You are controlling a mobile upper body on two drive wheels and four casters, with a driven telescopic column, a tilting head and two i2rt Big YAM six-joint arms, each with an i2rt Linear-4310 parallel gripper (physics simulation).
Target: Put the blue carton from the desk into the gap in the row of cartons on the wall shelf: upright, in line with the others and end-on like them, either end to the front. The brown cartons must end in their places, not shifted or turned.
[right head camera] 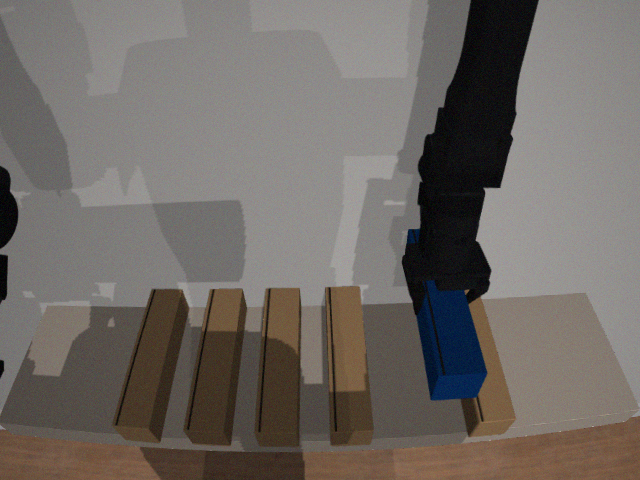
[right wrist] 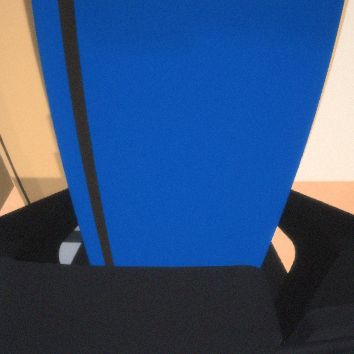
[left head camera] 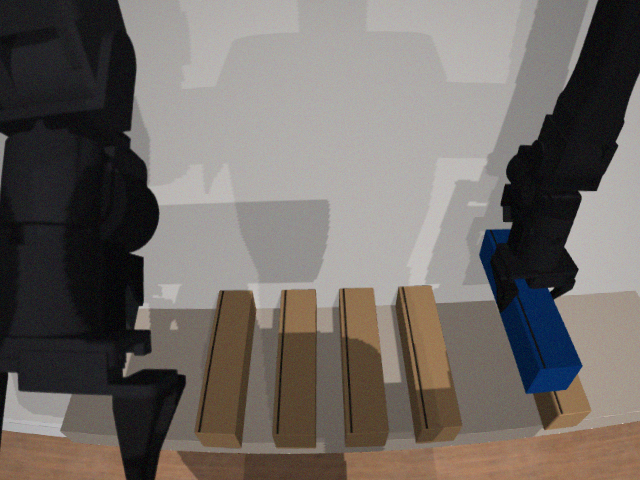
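Observation:
The blue carton (left head camera: 549,343) (right head camera: 454,343) (right wrist: 200,125) is held end-on above the wall shelf (left head camera: 478,361) (right head camera: 553,356), its dark stripe on top. My right gripper (left head camera: 532,299) (right head camera: 444,302) (right wrist: 175,178) is shut on it from above. The blue carton hides part of the rightmost brown carton (left head camera: 571,403) (right head camera: 493,361). The gap lies between that one and the brown carton (left head camera: 426,356) (right head camera: 347,356) to its left. Three more brown cartons stand further left, including one (left head camera: 361,361) (right head camera: 280,356). My left gripper (left head camera: 69,449) is open, at the left; its fingers do not show in the right head view.
The leftmost brown carton (left head camera: 227,356) (right head camera: 152,356) stands near my left gripper in the left head view. The wall (left head camera: 372,129) (right head camera: 289,129) rises behind the shelf. A wood-coloured surface (left head camera: 516,454) (right head camera: 413,465) shows below the shelf's front edge.

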